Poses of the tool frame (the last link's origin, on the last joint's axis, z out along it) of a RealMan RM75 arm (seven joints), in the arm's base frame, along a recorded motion.
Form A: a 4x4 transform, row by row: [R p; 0 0 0 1], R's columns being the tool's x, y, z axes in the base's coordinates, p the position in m. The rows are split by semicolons.
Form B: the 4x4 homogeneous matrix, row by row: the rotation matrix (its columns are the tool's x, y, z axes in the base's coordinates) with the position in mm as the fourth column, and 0 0 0 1 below. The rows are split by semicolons. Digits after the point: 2 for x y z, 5 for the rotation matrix.
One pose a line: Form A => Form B
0.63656, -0.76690, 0.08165, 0.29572; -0.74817, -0.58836, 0.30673, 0.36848; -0.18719, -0.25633, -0.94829, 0.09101; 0, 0, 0, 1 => 0.63656, -0.76690, 0.08165, 295.72; -0.74817, -0.58836, 0.30673, 368.48; -0.18719, -0.25633, -0.94829, 91.01; 0, 0, 0, 1
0.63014, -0.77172, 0.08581, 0.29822; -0.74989, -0.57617, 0.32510, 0.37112; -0.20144, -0.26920, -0.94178, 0.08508; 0, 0, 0, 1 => 0.63014, -0.77172, 0.08581, 298.22; -0.74989, -0.57617, 0.32510, 371.12; -0.20144, -0.26920, -0.94178, 85.08; 0, 0, 0, 1
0.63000, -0.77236, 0.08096, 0.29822; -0.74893, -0.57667, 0.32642, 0.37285; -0.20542, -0.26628, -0.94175, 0.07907; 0, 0, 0, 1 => 0.63000, -0.77236, 0.08096, 298.22; -0.74893, -0.57667, 0.32642, 372.85; -0.20542, -0.26628, -0.94175, 79.07; 0, 0, 0, 1
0.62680, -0.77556, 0.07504, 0.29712; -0.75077, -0.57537, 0.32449, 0.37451; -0.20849, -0.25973, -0.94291, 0.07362; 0, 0, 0, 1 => 0.62680, -0.77556, 0.07504, 297.12; -0.75077, -0.57537, 0.32449, 374.51; -0.20849, -0.25973, -0.94291, 73.62; 0, 0, 0, 1
